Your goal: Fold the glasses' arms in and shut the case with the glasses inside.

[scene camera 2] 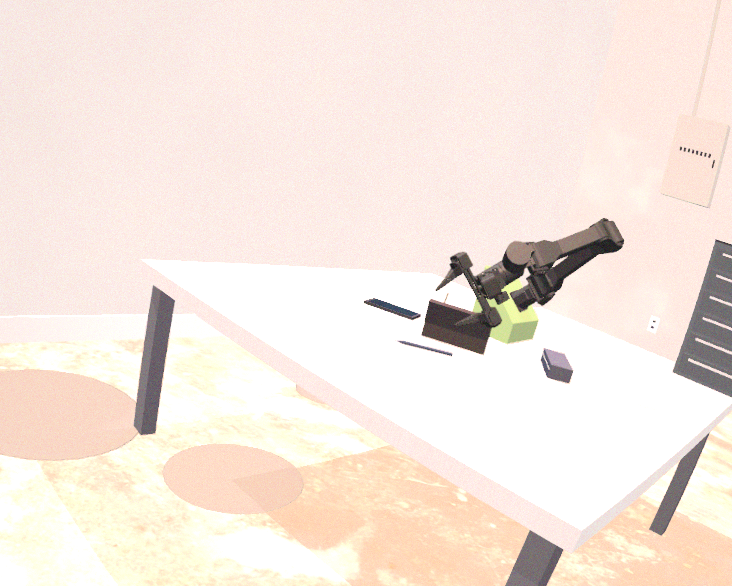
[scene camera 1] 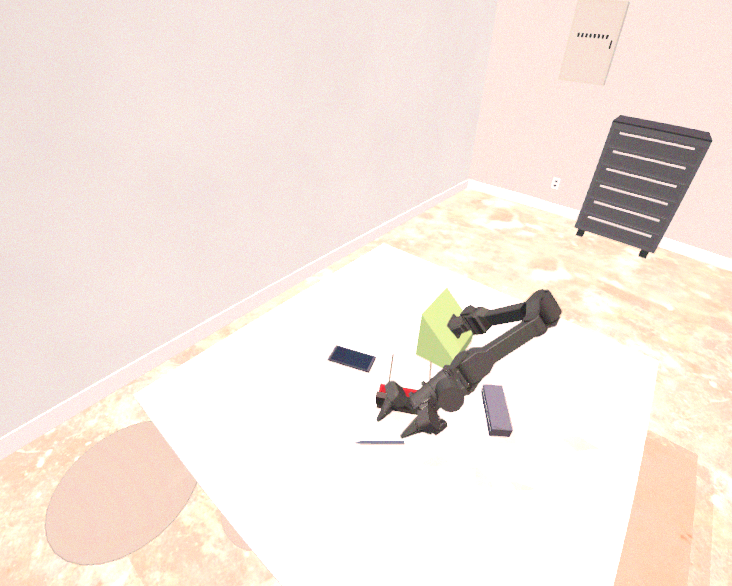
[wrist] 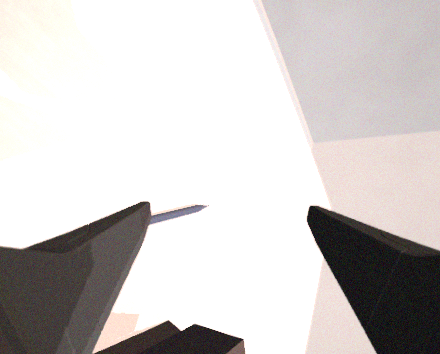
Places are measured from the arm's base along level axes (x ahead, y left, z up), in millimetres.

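Where they show: gripper, fingertip midpoint: [scene camera 2: 445,308] [scene camera 1: 389,429] [wrist: 230,211]; arm's base at its link origin: [scene camera 2: 518,301] [scene camera 1: 455,326].
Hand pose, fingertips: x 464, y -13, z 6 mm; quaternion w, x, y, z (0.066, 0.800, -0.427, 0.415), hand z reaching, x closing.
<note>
Things, the pixels of their top centre, and the offset from my fingertips. "pt": a spot on its surface instead.
- dark brown glasses case at a spot on its surface: [scene camera 2: 440,335] pt dy -48, dx -124, dz -98 mm
- pen at its top centre: [wrist: 163,218] [scene camera 2: 424,345] [scene camera 1: 378,441] dy -30, dx -10, dz -104 mm
- dark phone at its top centre: [scene camera 2: 393,307] [scene camera 1: 351,357] dy -261, dx -236, dz -105 mm
- purple-grey box at its top centre: [scene camera 2: 558,358] [scene camera 1: 497,406] dy +226, dx -274, dz -78 mm
The dark brown glasses case [scene camera 1: 382,388] [scene camera 2: 440,335] stands open on the table, its red lining showing in scene camera 1 and a tall dark panel facing scene camera 2. Dark brown corners at the bottom of the wrist view look like part of it. The glasses show as two thin arms, unfolded and roughly parallel: the left arm [scene camera 1: 391,368] and the right arm [scene camera 1: 430,370], reaching from the case toward the green block. The glasses' front is hidden. My gripper [scene camera 1: 390,427] [scene camera 2: 447,306] [wrist: 230,211] is wide open and empty, at the case, its fingers partly covering the case in both scene views.
A pen [scene camera 1: 381,442] [scene camera 2: 425,347] [wrist: 175,214] lies in front of the case. A dark phone [scene camera 1: 352,358] [scene camera 2: 392,307] lies at the back left. A green block [scene camera 1: 432,347] [scene camera 2: 518,328] stands behind my arm. A purple-grey box [scene camera 1: 496,409] [scene camera 2: 557,364] lies to the right.
</note>
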